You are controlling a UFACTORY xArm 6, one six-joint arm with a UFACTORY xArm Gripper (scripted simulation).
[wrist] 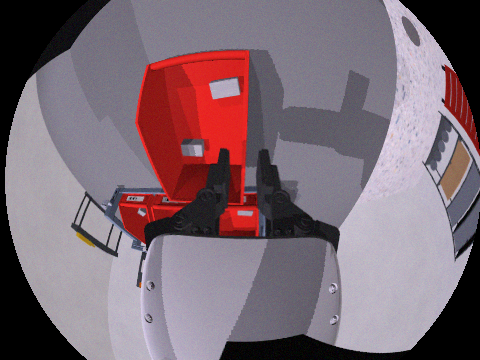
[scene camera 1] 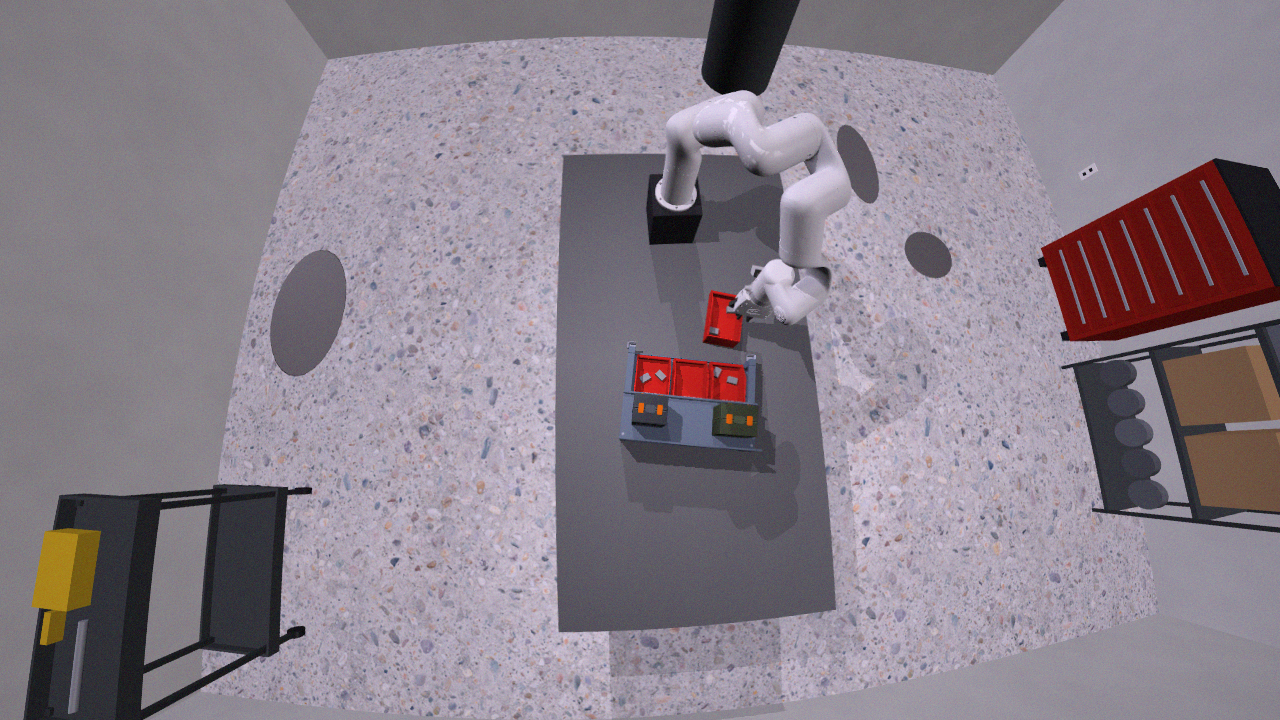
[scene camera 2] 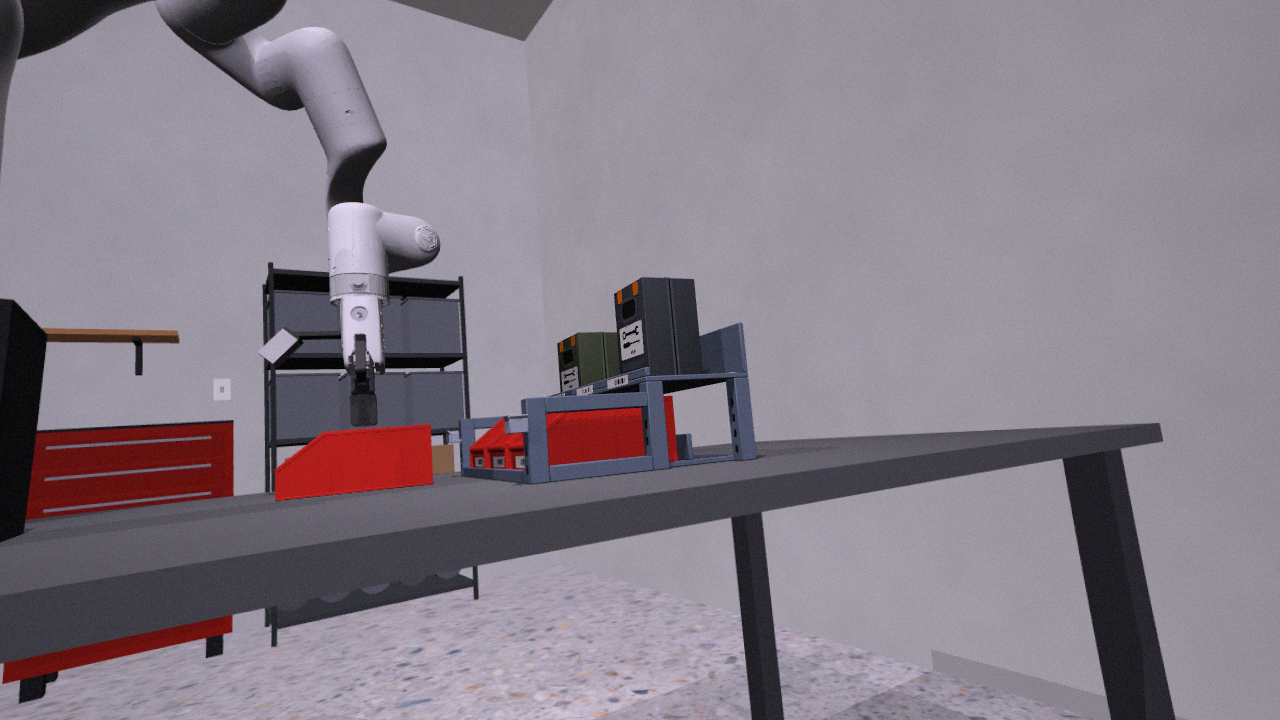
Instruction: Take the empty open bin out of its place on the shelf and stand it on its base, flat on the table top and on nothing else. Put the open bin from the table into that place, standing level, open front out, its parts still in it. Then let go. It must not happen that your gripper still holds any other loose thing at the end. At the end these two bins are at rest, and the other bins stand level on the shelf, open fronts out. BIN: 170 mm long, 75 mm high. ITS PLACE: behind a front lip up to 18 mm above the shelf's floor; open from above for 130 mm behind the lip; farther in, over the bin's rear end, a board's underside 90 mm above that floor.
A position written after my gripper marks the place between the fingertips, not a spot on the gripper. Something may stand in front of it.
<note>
I see my gripper [scene camera 2: 364,425] and a green box [scene camera 2: 586,357].
My gripper is seen too in the wrist view [wrist: 243,161] and in scene camera 1 [scene camera 1: 742,316]. The wrist view does not show the green box, which is hidden by my gripper.
</note>
